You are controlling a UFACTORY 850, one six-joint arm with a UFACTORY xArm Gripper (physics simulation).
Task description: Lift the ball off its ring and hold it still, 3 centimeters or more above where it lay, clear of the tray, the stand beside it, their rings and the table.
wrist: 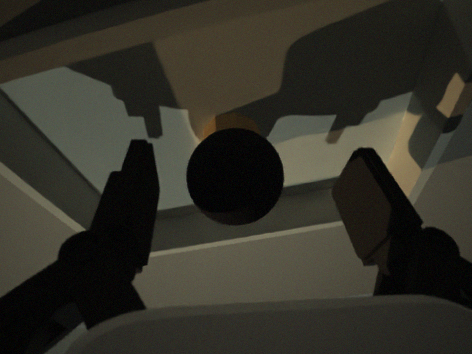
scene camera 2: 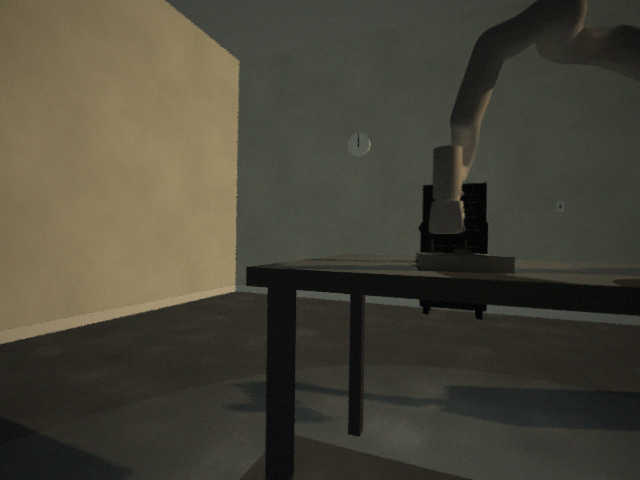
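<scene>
The dark ball (wrist: 235, 176) shows in the wrist view between the two open fingers, with a gap on each side and touching neither. Part of its orange ring (wrist: 236, 121) shows just behind it, on the floor of the pale tray (wrist: 175, 231) (scene camera 2: 467, 262). My gripper (wrist: 253, 167) (scene camera 2: 448, 244) is open and empty, pointing down low over the tray. In the scene view its thin fingers are hard to make out against the dark background, and the ball cannot be told apart. The stand does not show clearly in either view.
The tray's low walls surround the ball and ring. The tray stands on the table (scene camera 2: 361, 281) (wrist: 240, 272), near the edge facing the scene camera. A black chair-like object (scene camera 2: 476, 217) stands behind the table. A round clock (scene camera 2: 358, 144) hangs on the back wall.
</scene>
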